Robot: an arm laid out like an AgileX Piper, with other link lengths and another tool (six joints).
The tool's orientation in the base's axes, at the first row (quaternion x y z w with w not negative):
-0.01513 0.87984 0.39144 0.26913
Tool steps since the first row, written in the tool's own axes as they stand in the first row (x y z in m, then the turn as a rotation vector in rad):
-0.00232 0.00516 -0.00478 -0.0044 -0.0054 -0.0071
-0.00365 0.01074 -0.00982 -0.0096 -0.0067 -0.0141
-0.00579 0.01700 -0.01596 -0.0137 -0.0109 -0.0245
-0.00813 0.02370 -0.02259 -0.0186 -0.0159 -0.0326
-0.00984 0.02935 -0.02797 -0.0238 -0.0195 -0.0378
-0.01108 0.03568 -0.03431 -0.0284 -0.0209 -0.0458
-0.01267 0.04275 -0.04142 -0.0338 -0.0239 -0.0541
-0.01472 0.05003 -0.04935 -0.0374 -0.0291 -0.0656
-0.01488 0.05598 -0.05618 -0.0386 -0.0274 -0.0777
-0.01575 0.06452 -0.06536 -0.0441 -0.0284 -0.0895
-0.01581 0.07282 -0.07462 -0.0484 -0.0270 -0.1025
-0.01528 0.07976 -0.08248 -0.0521 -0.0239 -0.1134
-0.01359 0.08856 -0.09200 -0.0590 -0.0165 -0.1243
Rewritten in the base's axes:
-0.00145 -0.00018 0.00726 0.0018 -0.0095 0.0024
-0.00396 -0.00007 0.01447 0.0033 -0.0162 0.0078
-0.00646 -0.00041 0.02314 0.0030 -0.0272 0.0127
-0.00911 -0.00081 0.03247 0.0046 -0.0372 0.0161
-0.01147 -0.00096 0.04010 0.0075 -0.0442 0.0190
-0.01484 -0.00122 0.04849 0.0081 -0.0516 0.0247
-0.01844 -0.00157 0.05798 0.0096 -0.0605 0.0298
-0.02208 -0.00243 0.06828 0.0086 -0.0728 0.0343
-0.02651 -0.00309 0.07615 0.0036 -0.0802 0.0427
-0.03203 -0.00373 0.08742 0.0031 -0.0902 0.0512
-0.03822 -0.00445 0.09818 0.0004 -0.0991 0.0614
-0.04395 -0.00502 0.10696 -0.0022 -0.1052 0.0712
-0.05188 -0.00524 0.11736 -0.0031 -0.1089 0.0856

